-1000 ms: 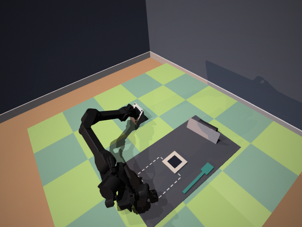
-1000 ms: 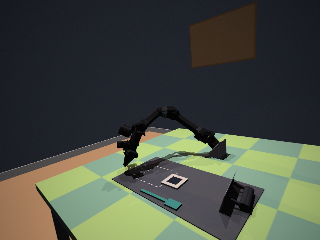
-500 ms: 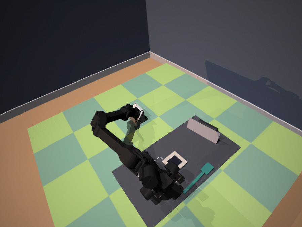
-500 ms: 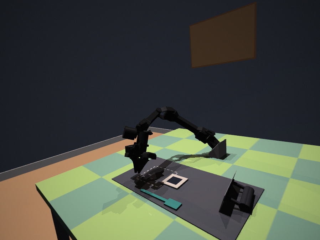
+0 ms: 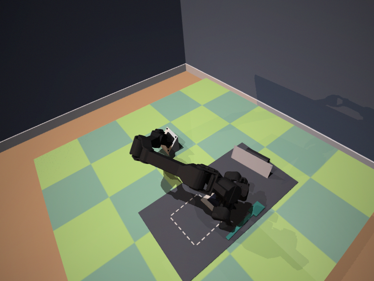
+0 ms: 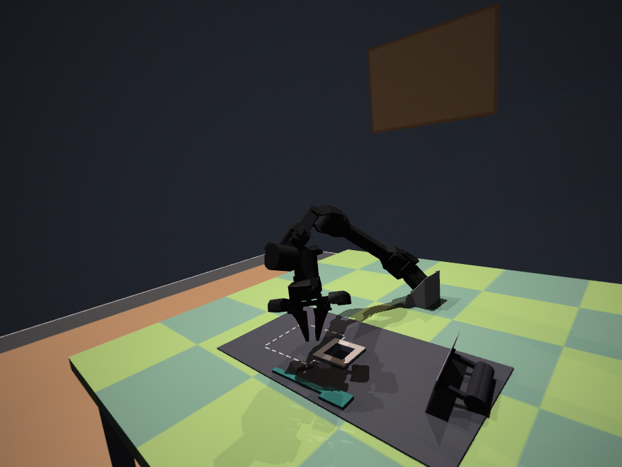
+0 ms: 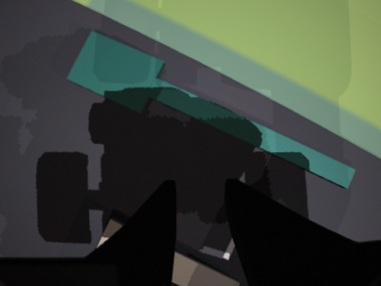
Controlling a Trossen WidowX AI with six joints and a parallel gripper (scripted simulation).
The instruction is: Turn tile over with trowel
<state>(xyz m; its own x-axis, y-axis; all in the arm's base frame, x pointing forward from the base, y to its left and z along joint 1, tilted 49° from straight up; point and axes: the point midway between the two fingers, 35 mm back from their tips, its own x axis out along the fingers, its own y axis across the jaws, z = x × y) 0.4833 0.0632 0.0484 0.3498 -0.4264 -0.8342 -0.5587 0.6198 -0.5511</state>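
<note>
The teal trowel is 4 cm ahead of my gripper tip, 4 cm to the left of it and 8 cm below it. The rest, counted from my gripper tip: tile: 10 cm behind, 2 cm to the right, 8 cm below; dark mat: 10 cm behind, 1 cm to the left, 10 cm below.
</note>
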